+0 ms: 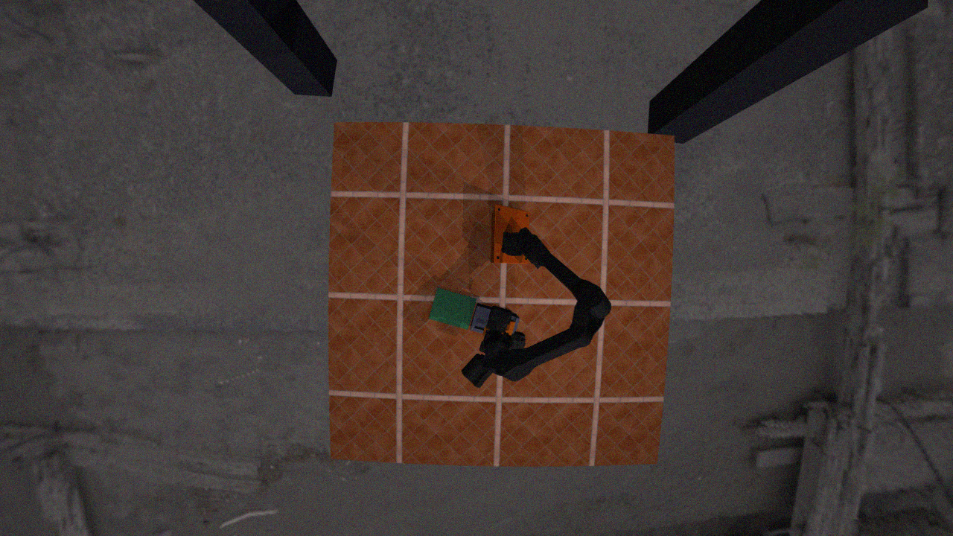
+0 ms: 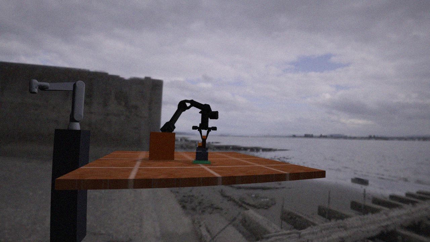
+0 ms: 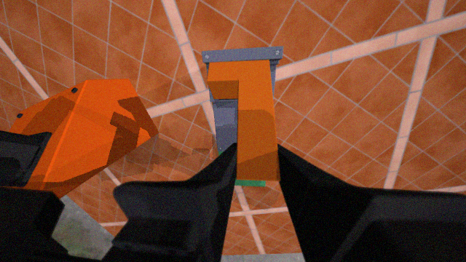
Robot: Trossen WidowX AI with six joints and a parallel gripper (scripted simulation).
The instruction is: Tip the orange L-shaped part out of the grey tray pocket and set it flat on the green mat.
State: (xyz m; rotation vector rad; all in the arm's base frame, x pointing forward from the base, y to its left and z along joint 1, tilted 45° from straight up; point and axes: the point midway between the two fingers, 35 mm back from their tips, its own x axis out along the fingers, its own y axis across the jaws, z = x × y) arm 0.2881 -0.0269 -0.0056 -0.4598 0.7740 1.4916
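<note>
Now: the green mat 4 cm behind my gripper tip, 14 cm to the right of it and 17 cm below it. Round my gripper tip: orange L-shaped part: 1 cm behind, 4 cm to the left, 3 cm below.
</note>
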